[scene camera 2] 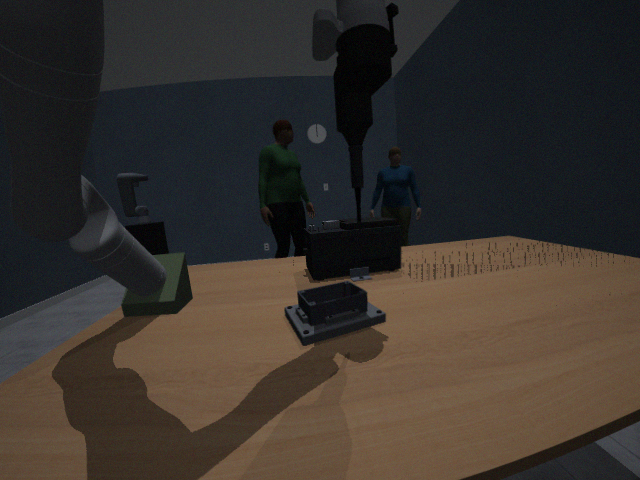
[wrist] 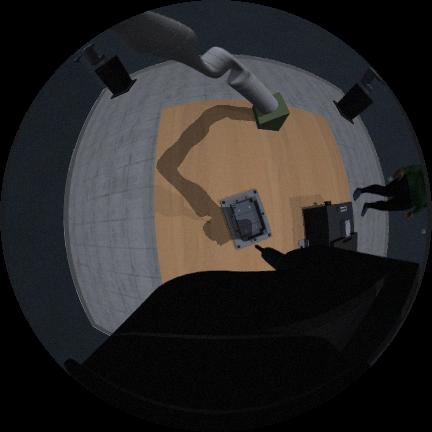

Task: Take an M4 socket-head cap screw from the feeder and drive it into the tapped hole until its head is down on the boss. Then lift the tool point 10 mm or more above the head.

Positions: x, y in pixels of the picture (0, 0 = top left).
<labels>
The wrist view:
black feeder box: 314, 224
grey base plate: 225, 206
</labels>
